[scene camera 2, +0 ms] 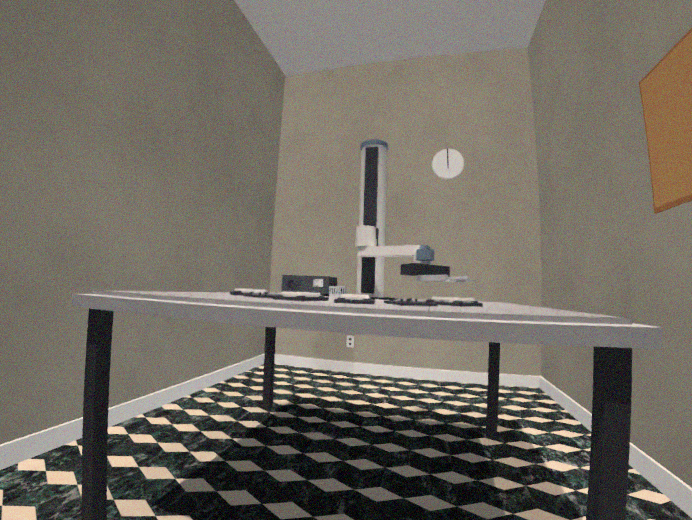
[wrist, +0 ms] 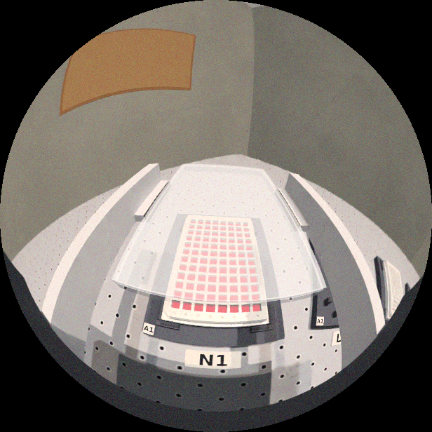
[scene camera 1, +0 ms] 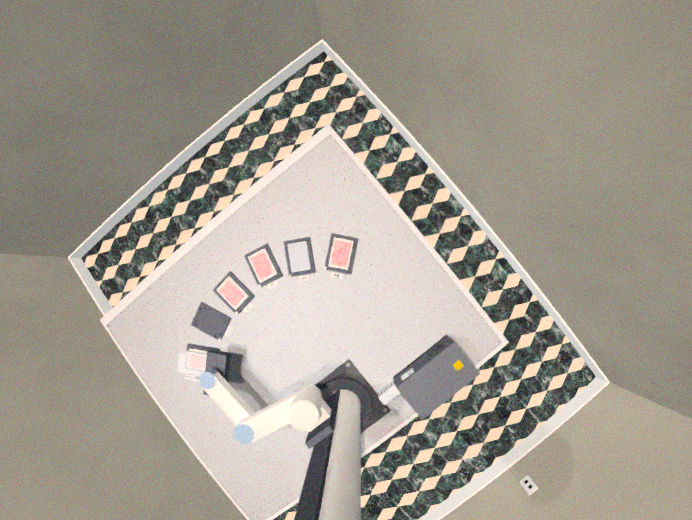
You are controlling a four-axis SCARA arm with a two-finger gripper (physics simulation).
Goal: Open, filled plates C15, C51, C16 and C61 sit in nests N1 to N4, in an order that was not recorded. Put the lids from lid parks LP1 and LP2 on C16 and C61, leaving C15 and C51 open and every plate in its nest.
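Places are measured from the arm's base along level axes (x ahead, y left, z up), in metres.
Pixels of known places: gripper, fingertip midpoint: (scene camera 2: 458, 278) (scene camera 1: 186, 364); arm's base, link origin: (scene camera 1: 344, 403).
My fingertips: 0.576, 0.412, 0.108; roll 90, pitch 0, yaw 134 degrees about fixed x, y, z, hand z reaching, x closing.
For each thing: its middle in the pictures, then the offset to it from my fingertips, as dx, dy, dz. "*": a spot on its surface instead.
- clear lid, body centre: (scene camera 2: 452, 280) (scene camera 1: 192, 364) -0.016, -0.016, -0.008
- Lid park LP2, body centre: (scene camera 2: 409, 301) (scene camera 1: 210, 321) +0.095, -0.161, -0.085
- dark control box, surface spot: (scene camera 1: 436, 377) * -0.678, -0.814, +0.020
My gripper (scene camera 1: 196, 364) (scene camera 2: 441, 277) (wrist: 224, 176) is shut on a clear lid (scene camera 1: 182, 364) (scene camera 2: 459, 278) (wrist: 222, 192), held level by its sides. The lid is raised above the open plate (scene camera 1: 196, 359) (wrist: 217, 270) with red wells in nest N1 (wrist: 215, 337), apart from it. This plate's name does not show. Lid park LP2 (scene camera 1: 211, 320) (wrist: 325, 310) is empty beside it. Three more open red-filled plates (scene camera 1: 233, 292), (scene camera 1: 262, 265), (scene camera 1: 341, 253) sit in their nests, names unreadable. Another lid (scene camera 1: 299, 256) lies in the other park, between two of the plates.
The nests and parks form an arc on the pale table (scene camera 1: 380, 313) (scene camera 2: 358, 317). A dark control box (scene camera 1: 436, 377) (scene camera 2: 308, 283) stands by the arm's base plate (scene camera 1: 347, 369). Part of a neighbouring plate (wrist: 393, 285) shows beyond the right finger in the wrist view.
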